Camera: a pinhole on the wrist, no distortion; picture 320 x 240 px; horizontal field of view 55.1 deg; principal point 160.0 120.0 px. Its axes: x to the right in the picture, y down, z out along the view. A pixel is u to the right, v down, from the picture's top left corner.
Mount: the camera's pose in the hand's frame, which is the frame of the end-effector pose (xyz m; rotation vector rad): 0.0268 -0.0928 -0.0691 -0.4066 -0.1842 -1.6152
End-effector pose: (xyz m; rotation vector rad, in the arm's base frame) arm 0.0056 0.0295 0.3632 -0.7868 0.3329 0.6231
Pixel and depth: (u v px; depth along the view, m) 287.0 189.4 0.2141
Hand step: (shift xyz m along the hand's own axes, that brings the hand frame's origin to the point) 0.1031 -0.1029 0.1548
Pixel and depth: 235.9 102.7 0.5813
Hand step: 0.0753 -0.0151 0.5236
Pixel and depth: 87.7 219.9 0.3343
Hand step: 0.1873 0.0903 0.1965
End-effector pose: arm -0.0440 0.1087 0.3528 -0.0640 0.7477 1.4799
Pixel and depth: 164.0 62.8 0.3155
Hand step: 0.0155 0.0218 0.2305
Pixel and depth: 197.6 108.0 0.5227
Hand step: 0.0820 0.0368 0.4387
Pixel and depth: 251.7 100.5 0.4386
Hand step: 0.0594 -0.0549 0.3868
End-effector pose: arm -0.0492 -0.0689 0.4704 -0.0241 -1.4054 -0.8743
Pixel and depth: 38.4 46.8 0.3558
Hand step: 0.0015 0.1735 0.2175
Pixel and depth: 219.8 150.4 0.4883
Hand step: 0.1436 -0.0107 0.4099
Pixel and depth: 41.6 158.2 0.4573
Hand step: 0.1582 0.2299 0.2804
